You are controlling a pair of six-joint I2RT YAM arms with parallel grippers.
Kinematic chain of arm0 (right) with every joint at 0, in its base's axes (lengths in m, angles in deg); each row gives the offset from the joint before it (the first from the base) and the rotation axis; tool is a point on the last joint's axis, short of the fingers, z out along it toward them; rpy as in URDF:
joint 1: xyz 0 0 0.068 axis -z
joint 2: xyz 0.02 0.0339 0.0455 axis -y
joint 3: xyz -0.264 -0.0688 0 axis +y
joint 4: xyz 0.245 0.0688 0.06 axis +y
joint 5: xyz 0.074 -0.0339 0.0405 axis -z
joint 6: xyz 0.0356 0 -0.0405 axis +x
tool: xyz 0 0 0 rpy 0 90 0
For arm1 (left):
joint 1: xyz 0 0 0.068 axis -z
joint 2: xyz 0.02 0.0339 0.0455 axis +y
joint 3: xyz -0.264 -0.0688 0 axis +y
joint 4: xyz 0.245 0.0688 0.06 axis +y
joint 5: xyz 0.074 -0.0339 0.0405 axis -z
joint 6: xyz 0.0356 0 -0.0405 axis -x
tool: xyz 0 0 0 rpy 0 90 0
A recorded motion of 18 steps. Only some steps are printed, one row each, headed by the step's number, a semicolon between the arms.
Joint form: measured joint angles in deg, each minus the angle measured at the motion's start. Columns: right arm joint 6, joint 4, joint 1, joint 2, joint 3, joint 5; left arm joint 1, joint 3, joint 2, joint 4, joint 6, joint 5.
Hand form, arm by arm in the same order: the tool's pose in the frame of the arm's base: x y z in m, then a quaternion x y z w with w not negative. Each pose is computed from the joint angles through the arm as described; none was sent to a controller.
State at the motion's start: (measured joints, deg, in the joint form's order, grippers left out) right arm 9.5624 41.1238 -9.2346 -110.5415 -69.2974 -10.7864; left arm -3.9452 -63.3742 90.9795 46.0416 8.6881 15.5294
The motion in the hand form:
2: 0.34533 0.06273 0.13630 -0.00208 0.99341 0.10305 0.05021; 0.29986 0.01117 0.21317 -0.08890 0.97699 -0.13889 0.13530
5: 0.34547 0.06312 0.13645 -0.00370 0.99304 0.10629 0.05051; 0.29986 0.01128 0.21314 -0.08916 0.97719 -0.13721 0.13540
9: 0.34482 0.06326 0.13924 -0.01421 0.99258 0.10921 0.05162; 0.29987 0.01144 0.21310 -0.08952 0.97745 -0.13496 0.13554
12: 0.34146 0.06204 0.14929 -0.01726 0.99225 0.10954 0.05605; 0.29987 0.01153 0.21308 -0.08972 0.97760 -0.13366 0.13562
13: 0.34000 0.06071 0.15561 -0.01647 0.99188 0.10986 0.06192; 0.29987 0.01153 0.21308 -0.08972 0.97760 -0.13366 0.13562
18: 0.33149 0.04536 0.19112 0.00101 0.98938 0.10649 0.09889; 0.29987 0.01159 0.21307 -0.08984 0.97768 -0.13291 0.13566
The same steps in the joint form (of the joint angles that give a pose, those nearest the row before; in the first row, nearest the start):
2: 0.13 -0.02 0.02 0.00 0.00 0.04; 0.00 0.00 0.00 0.00 0.00 -0.07
5: 0.00 -0.09 0.00 0.00 -0.02 -0.33; 0.00 0.00 0.00 0.00 0.00 -0.26
9: -1.18 0.37 0.00 0.42 -0.13 -0.72; 0.00 0.00 0.00 0.00 0.00 -0.53
12: -1.60 1.73 0.11 2.23 -0.13 -0.72; 0.00 0.00 0.00 0.00 0.00 -0.68
13: -1.62 2.21 0.28 3.37 -0.13 -0.68; 0.00 0.00 0.00 0.00 0.00 -0.68
18: -1.57 4.83 2.58 9.73 -0.35 0.04; 0.00 0.00 0.00 0.00 0.00 -0.76

